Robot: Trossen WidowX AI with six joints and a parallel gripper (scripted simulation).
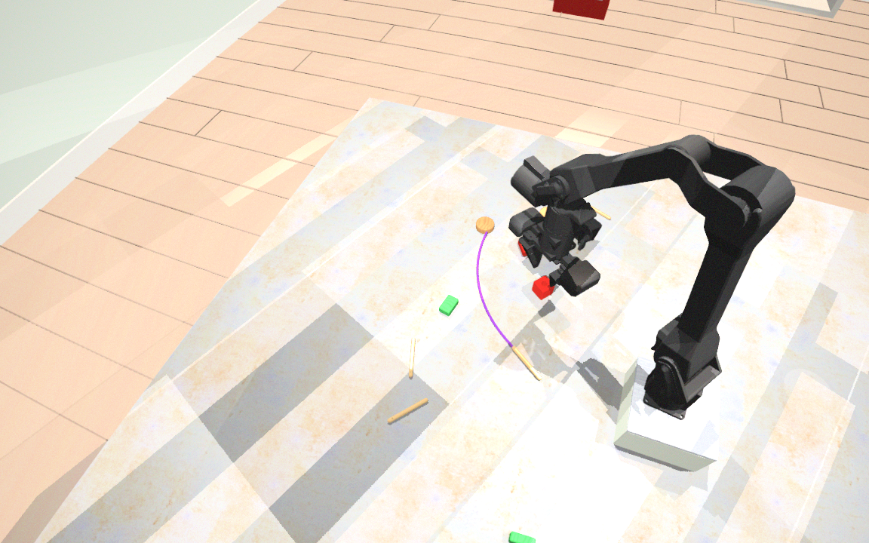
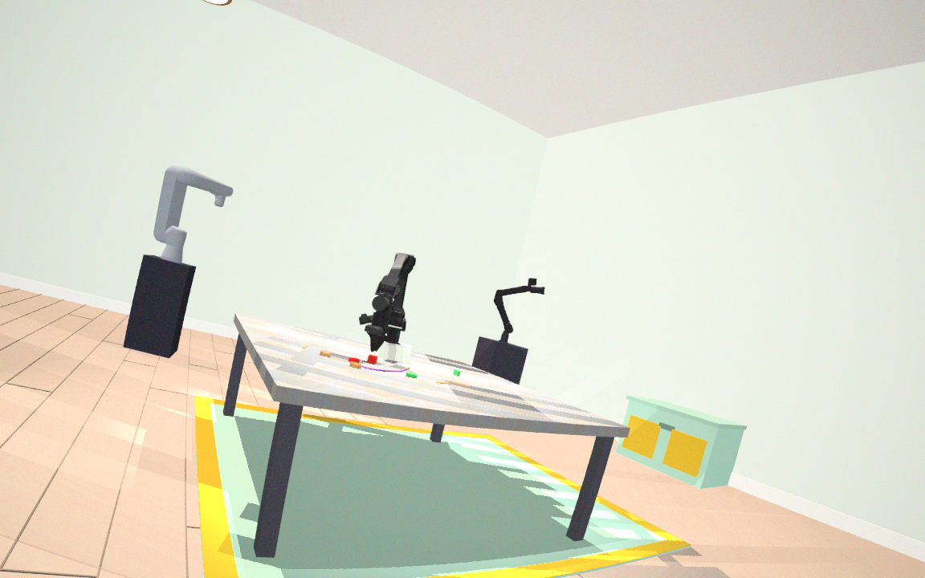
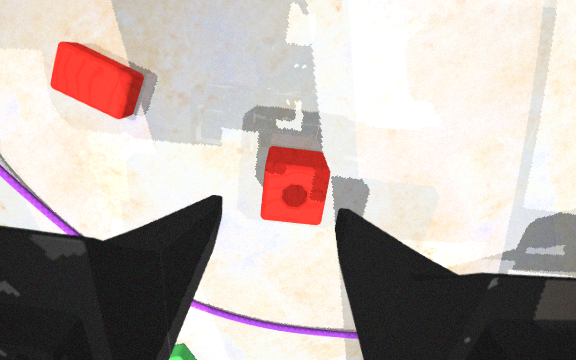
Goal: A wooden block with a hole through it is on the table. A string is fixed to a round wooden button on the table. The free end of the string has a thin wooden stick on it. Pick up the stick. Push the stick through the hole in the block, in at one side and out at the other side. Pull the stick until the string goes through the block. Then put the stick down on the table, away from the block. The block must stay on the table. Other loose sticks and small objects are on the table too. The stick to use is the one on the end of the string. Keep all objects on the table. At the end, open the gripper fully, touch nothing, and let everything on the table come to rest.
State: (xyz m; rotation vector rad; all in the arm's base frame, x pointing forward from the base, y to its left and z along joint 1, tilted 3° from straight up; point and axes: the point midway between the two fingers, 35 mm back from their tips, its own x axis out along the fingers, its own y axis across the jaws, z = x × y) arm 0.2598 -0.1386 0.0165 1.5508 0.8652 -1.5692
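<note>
Right now my gripper tip is 1 cm past the red wooden block and 3 cm above it. Round my gripper tip: flat red block (7 cm ahead, 8 cm to the right, 4 cm below); green block (14 cm ahead, 12 cm to the left, 4 cm below); thin wooden stick (2 cm behind, 15 cm to the left, 4 cm below).
</note>
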